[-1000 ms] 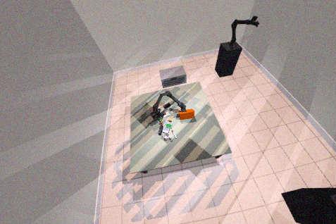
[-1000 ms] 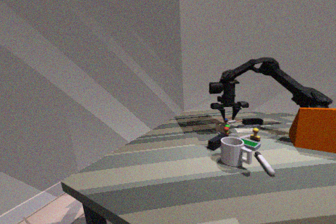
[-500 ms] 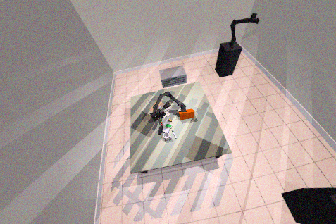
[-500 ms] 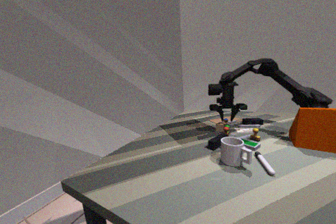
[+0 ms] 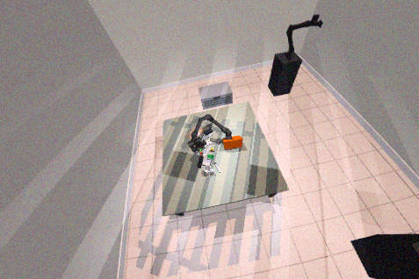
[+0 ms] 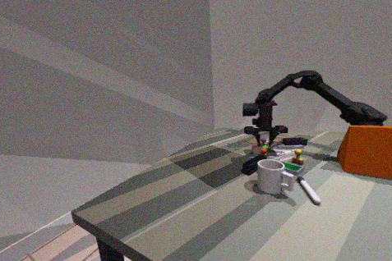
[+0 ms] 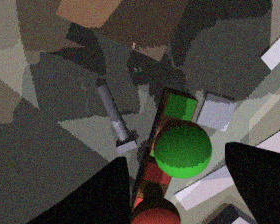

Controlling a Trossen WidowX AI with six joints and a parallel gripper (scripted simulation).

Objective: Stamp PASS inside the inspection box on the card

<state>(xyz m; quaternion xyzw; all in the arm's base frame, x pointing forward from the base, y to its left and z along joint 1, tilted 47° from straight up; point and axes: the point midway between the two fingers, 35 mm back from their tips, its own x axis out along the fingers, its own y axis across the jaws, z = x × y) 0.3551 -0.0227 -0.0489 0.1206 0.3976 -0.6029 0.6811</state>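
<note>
Right now the green-knobbed stamp is 4 cm below my gripper tip. The rest, counted from my gripper tip: yellow-knobbed stamp 14 cm behind, 2 cm to the left, 4 cm below; red-topped stamp 4 cm to the left, 4 cm below; blue stamp 2 cm ahead, 13 cm to the right, 4 cm below.
</note>
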